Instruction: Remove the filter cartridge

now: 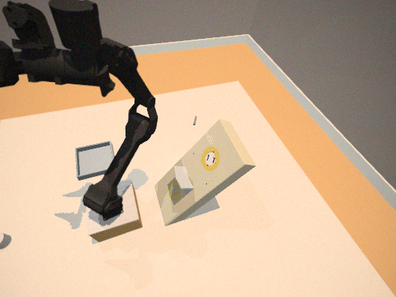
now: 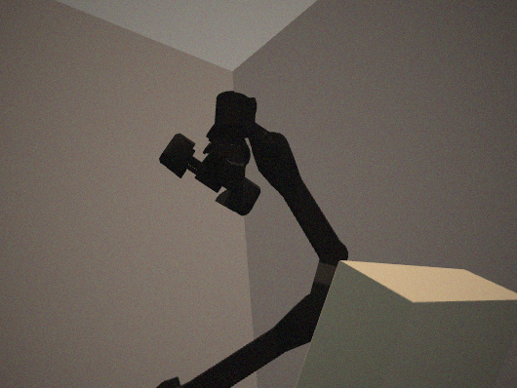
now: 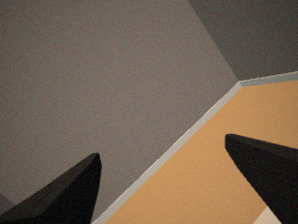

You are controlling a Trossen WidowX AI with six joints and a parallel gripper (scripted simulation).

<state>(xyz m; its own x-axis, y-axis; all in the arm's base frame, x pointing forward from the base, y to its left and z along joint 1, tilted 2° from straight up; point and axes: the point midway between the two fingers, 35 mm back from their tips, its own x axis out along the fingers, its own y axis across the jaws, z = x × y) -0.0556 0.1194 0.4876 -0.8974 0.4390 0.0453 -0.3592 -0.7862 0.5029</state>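
Right now my gripper tip is 42 cm short of the pale round cartridge, 20 cm to the left of it and 34 cm above it. From my gripper tip the other things lie so: grey-blue tray: 6 cm ahead, 15 cm to the left, 59 cm below; then dark piece: 58 cm ahead, 18 cm to the left, 59 cm below; then service panel: 38 cm ahead, 19 cm to the right, 42 cm below.
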